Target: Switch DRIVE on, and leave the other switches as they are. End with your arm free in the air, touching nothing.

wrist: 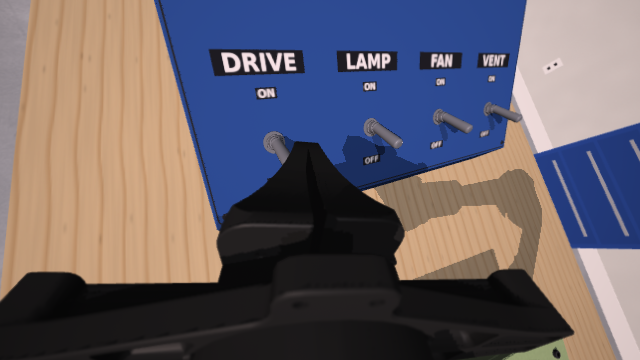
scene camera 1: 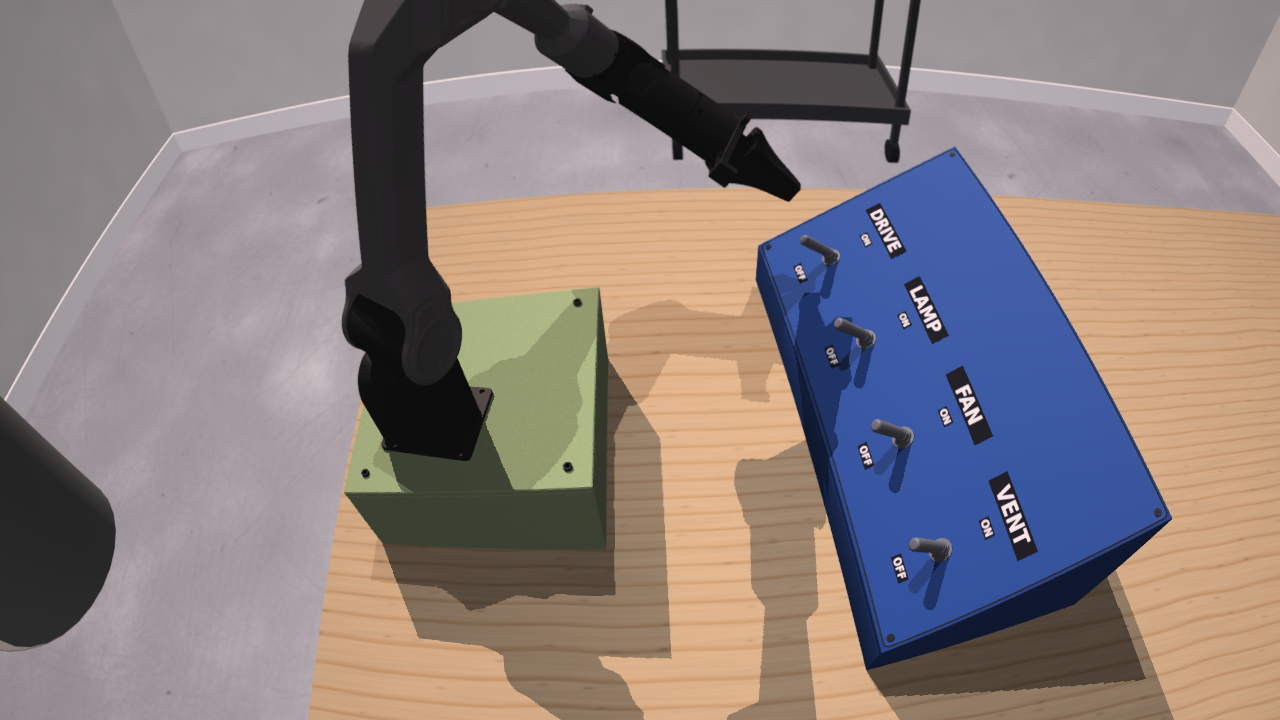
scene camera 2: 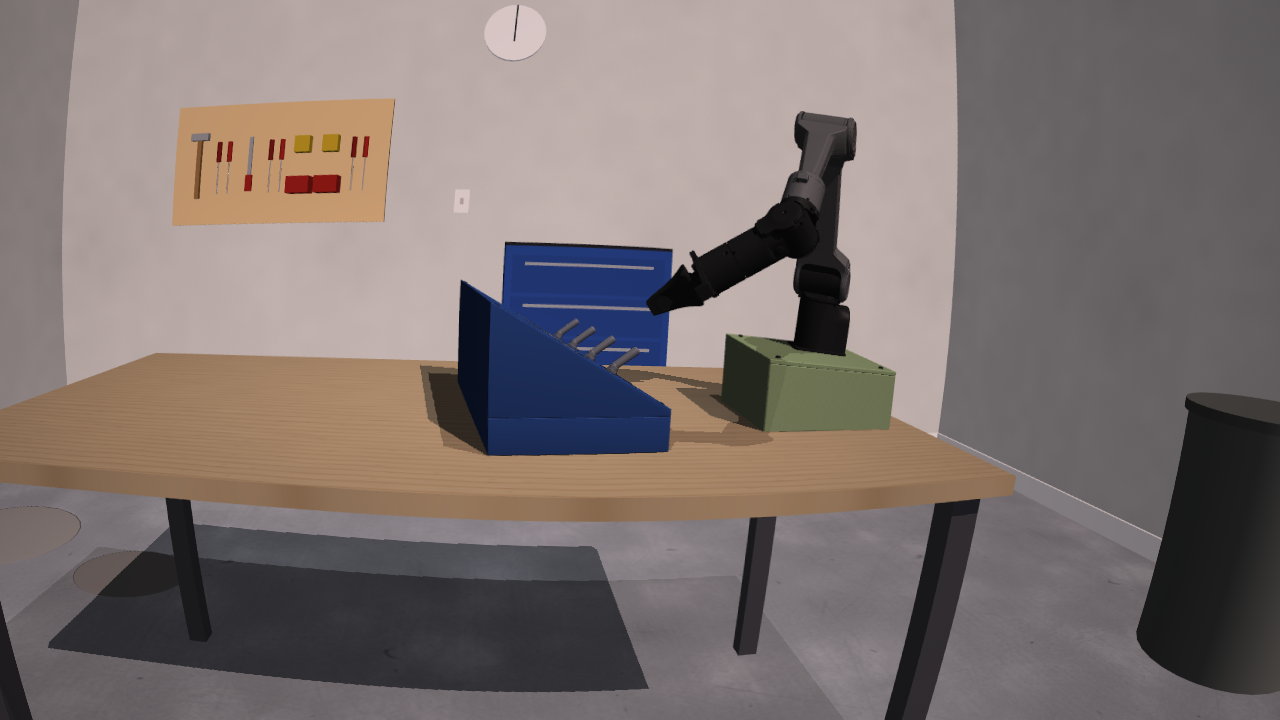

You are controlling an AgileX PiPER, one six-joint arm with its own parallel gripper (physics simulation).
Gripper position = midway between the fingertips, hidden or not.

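Note:
My gripper [scene camera 1: 794, 193] is visible, as is a blue sloped switch panel [scene camera 1: 1016, 457]. The gripper appears in the wrist view [wrist: 305, 157], and the panel likewise in the wrist view [wrist: 243, 80]. The gripper is visible in scene camera 2 [scene camera 2: 649, 308] too.

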